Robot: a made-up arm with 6 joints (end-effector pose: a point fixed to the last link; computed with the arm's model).
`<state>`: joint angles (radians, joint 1 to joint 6).
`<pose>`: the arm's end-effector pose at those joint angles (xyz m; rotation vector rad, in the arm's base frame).
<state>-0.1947 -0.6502 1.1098 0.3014 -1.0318 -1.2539</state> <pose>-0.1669 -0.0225 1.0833 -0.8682 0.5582 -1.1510</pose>
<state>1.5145 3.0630 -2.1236 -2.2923 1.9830 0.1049</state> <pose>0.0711 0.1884 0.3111 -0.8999 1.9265 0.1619</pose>
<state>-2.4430 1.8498 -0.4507 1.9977 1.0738 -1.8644</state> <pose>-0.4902 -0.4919 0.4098 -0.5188 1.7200 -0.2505</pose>
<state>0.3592 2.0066 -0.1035 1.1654 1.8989 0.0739</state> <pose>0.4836 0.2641 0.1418 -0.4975 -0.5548 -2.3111</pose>
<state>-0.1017 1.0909 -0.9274 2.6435 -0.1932 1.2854</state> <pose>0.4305 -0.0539 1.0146 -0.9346 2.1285 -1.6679</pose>
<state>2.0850 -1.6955 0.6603 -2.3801 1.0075 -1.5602</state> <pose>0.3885 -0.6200 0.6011 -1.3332 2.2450 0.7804</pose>
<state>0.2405 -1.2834 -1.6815 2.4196 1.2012 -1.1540</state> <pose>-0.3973 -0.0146 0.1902 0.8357 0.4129 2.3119</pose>
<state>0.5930 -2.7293 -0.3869 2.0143 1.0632 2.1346</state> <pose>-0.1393 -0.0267 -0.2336 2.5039 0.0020 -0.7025</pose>
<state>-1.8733 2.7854 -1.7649 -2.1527 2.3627 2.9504</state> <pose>-0.1467 -0.2520 0.2734 -0.8098 -0.1930 -2.7181</pose>
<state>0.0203 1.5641 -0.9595 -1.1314 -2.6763 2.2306</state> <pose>0.4656 0.0806 0.6048 1.7634 0.4283 -0.9423</pose>
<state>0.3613 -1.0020 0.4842 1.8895 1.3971 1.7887</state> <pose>-0.4742 -0.0871 0.9339 0.3289 0.1208 -2.3999</pose>
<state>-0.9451 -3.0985 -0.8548 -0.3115 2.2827 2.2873</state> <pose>0.0536 -0.0441 -0.1320 2.2595 0.9864 -1.1022</pose>
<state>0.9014 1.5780 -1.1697 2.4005 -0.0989 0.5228</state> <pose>0.3625 0.4338 0.8105 -1.1442 1.7400 -2.1604</pose>
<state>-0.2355 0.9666 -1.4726 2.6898 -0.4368 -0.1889</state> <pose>0.1807 -0.0331 1.0553 -0.8367 -1.9390 1.5520</pose>
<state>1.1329 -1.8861 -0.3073 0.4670 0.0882 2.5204</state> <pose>-0.2725 -0.6048 0.0927 0.7825 1.5383 0.1182</pose>
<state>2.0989 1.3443 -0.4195 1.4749 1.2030 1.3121</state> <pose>-0.3651 0.4971 0.7210 -0.5807 -0.4586 -1.2867</pose>
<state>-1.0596 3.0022 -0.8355 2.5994 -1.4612 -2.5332</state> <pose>0.0349 -0.1611 -0.1529 1.7607 1.7167 0.9719</pose>
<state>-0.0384 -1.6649 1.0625 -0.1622 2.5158 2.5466</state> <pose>-0.4062 0.0384 0.6750 0.9869 -0.6302 1.0904</pose>
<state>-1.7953 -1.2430 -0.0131 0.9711 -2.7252 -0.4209</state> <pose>0.0763 0.5382 0.6562 0.8842 2.7397 0.7282</pose>
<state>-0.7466 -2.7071 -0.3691 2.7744 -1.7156 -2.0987</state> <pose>-0.2485 0.2155 -0.0794 -2.2149 -1.4152 -0.4622</pose>
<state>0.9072 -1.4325 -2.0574 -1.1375 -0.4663 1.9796</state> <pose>-0.1932 -0.1136 0.1406 0.1687 -1.3103 -2.7627</pose>
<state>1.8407 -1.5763 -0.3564 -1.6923 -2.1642 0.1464</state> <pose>0.0612 -0.5926 0.3904 -0.1200 0.3395 -1.8331</pose>
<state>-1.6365 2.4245 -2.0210 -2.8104 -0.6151 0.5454</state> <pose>0.0333 -0.4398 0.5181 -0.1248 -2.2335 0.7254</pose>
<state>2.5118 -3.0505 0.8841 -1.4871 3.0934 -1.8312</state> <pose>0.2151 -0.0926 0.0069 1.9299 1.5062 -1.8885</pose>
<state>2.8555 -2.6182 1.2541 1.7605 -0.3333 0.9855</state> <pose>0.6065 -0.1046 0.2795 -1.6428 1.3293 0.7460</pose>
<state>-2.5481 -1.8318 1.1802 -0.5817 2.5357 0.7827</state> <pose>0.3729 0.2850 0.5741 0.5821 0.1106 -1.2053</pose>
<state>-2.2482 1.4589 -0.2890 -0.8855 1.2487 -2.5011</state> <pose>-0.4688 -0.5092 0.5865 -0.7694 -1.3266 -1.6309</pose>
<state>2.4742 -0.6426 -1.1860 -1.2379 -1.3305 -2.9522</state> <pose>0.3176 -0.4058 0.6528 0.7508 2.8992 0.5511</pose>
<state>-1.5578 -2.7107 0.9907 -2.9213 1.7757 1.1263</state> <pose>-0.0057 0.4528 0.0379 0.1532 -2.1048 -1.5403</pose>
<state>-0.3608 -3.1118 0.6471 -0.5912 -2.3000 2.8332</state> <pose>-0.0858 0.1175 -0.0696 1.2425 -1.3108 1.3344</pose>
